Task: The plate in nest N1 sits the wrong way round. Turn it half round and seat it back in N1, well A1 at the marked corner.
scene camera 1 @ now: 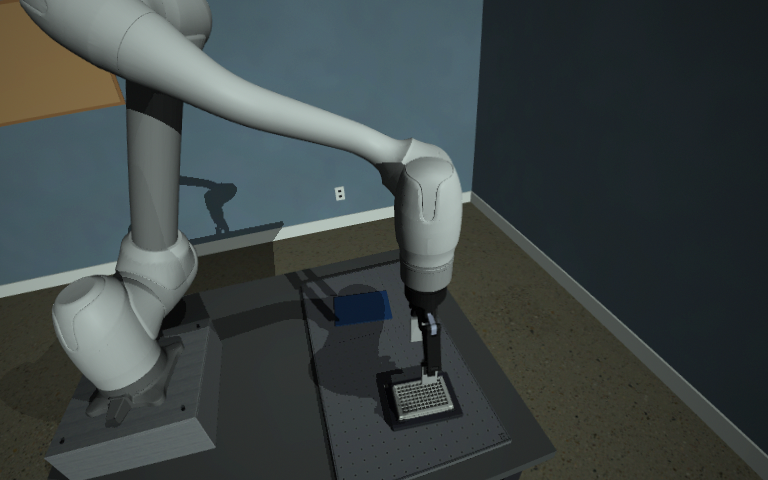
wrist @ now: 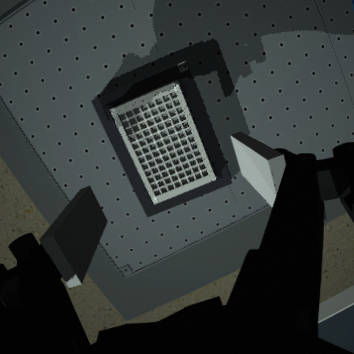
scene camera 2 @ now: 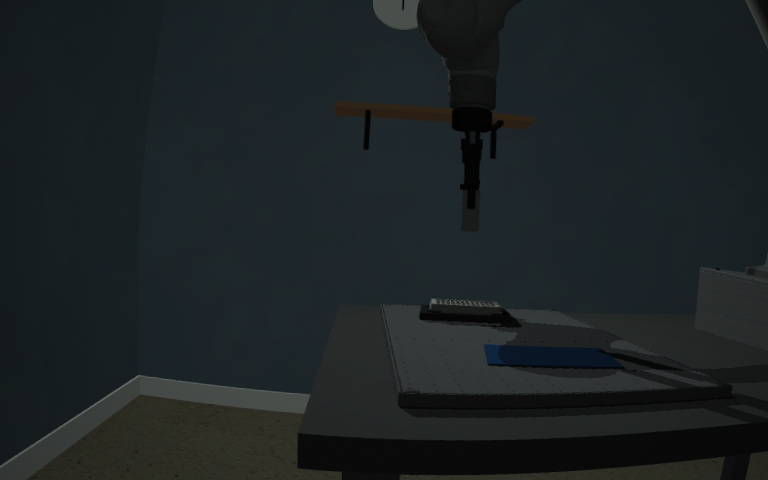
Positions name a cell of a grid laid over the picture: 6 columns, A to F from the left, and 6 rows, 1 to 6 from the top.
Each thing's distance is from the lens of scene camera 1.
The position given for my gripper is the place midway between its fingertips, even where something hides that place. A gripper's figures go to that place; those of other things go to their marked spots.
my gripper (scene camera 1: D5): 0.81 m
dark nest (scene camera 1: D6): 0.91 m
